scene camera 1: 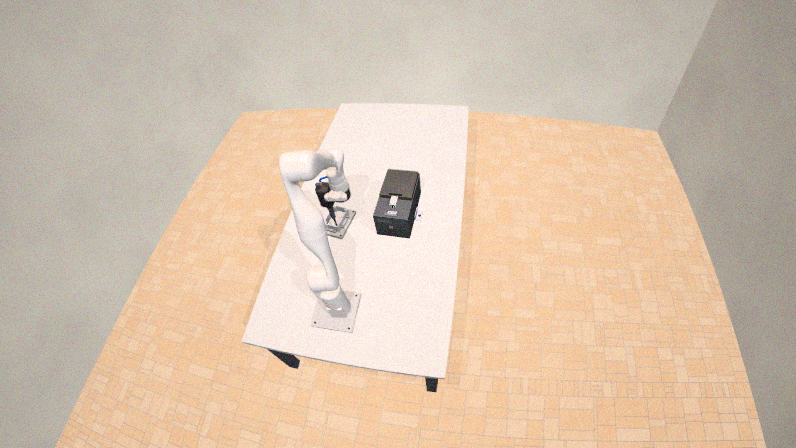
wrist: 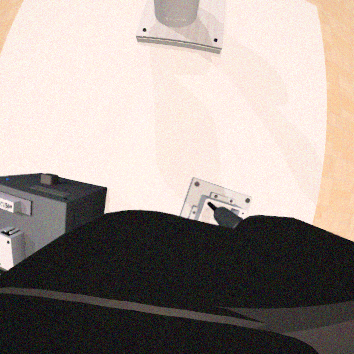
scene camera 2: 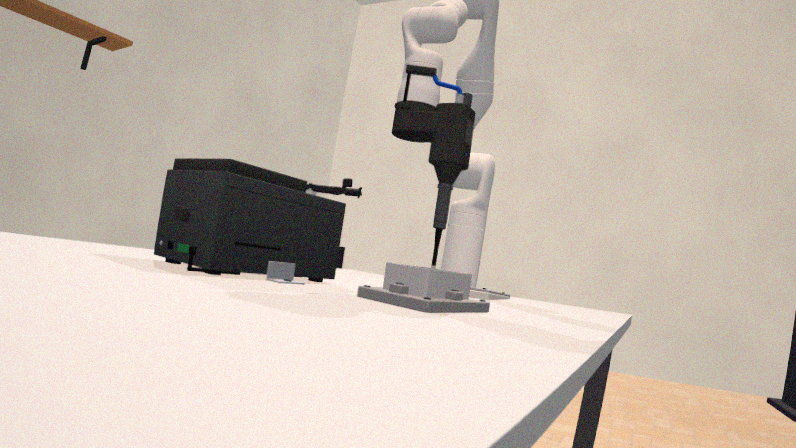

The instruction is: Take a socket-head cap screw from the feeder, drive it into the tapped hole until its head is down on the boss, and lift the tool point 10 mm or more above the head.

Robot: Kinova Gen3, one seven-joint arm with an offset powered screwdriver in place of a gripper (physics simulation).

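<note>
My screwdriver (scene camera 1: 335, 224) (scene camera 2: 434, 263) (wrist: 210, 204) points down over the light grey workpiece (scene camera 2: 404, 276), its thin dark bit reaching the level of the workpiece's top edge in the second scene view. The bit's very end is hidden there behind the near wall. No screw can be made out at the tip, and the tapped hole and boss cannot be told apart. The workpiece sits on a grey fixture plate (scene camera 1: 338, 234) (scene camera 2: 456, 306) (wrist: 206, 185). The black screw feeder (scene camera 1: 398, 183) (scene camera 2: 278, 222) (wrist: 85, 200) stands beside it, apart from the tool. The screwdriver has no fingers.
A small grey bracket (scene camera 2: 281, 270) stands by the feeder's side. The arm's base plate (scene camera 1: 328, 323) (wrist: 180, 42) is on the white table (scene camera 1: 401, 333) (scene camera 2: 222, 361) (wrist: 100, 100). A wooden shelf (scene camera 2: 66, 23) is on the wall.
</note>
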